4 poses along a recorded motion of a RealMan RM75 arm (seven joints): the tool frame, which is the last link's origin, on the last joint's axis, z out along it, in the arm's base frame.
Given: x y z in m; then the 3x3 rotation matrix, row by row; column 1 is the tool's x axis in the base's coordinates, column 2 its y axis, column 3 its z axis. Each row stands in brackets.
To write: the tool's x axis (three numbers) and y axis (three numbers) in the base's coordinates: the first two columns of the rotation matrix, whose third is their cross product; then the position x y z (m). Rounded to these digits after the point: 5 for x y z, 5 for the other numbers.
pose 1, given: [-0.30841, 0.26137, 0.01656], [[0.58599, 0.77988, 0.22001], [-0.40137, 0.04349, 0.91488], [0.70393, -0.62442, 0.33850]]
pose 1, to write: 0.58599, -0.40137, 0.70393, 0.77988, 0.04349, -0.62442, -0.30841, 0.26137, 0.01656
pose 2, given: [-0.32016, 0.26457, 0.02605], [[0.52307, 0.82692, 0.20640], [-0.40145, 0.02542, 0.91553], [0.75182, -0.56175, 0.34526]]
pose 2, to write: 0.52307, -0.40145, 0.75182, 0.82692, 0.02542, -0.56175, -0.32016, 0.26457, 0.02605
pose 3, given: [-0.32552, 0.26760, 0.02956], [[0.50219, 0.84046, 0.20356], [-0.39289, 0.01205, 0.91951], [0.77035, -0.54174, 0.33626]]
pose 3, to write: 0.50219, -0.39289, 0.77035, 0.84046, 0.01205, -0.54174, -0.32552, 0.26760, 0.02956
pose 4, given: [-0.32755, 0.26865, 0.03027], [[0.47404, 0.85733, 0.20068], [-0.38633, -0.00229, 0.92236], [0.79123, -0.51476, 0.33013]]
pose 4, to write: 0.47404, -0.38633, 0.79123, 0.85733, -0.00229, -0.51476, -0.32755, 0.26865, 0.03027
